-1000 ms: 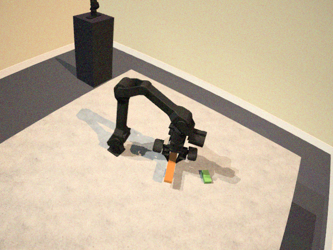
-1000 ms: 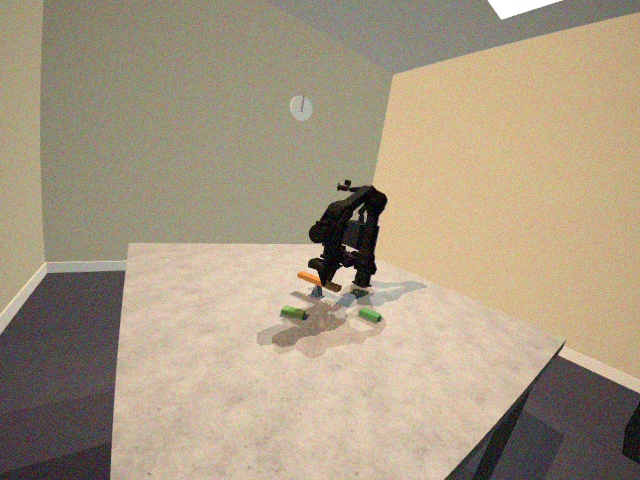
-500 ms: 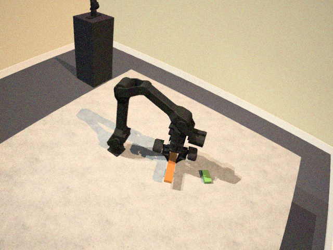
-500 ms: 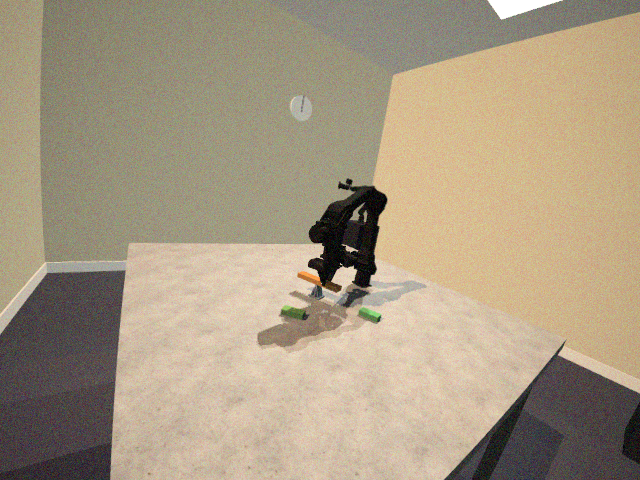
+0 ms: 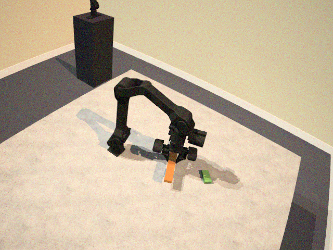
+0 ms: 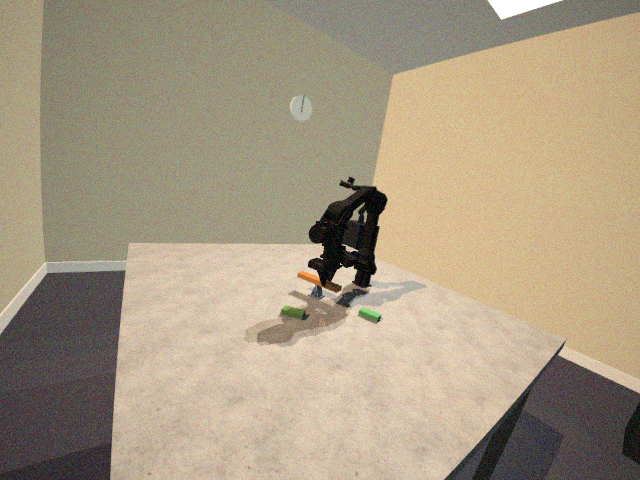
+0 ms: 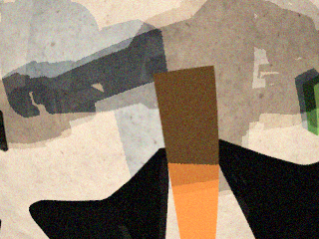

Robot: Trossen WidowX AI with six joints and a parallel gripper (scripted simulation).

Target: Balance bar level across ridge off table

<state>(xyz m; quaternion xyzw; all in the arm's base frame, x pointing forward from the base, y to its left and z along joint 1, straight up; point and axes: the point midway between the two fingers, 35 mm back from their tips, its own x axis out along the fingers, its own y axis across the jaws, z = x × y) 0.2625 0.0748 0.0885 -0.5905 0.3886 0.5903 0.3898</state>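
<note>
Now: gripper tip 1 cm short of the orange bar and 3 cm to the left of it.
</note>
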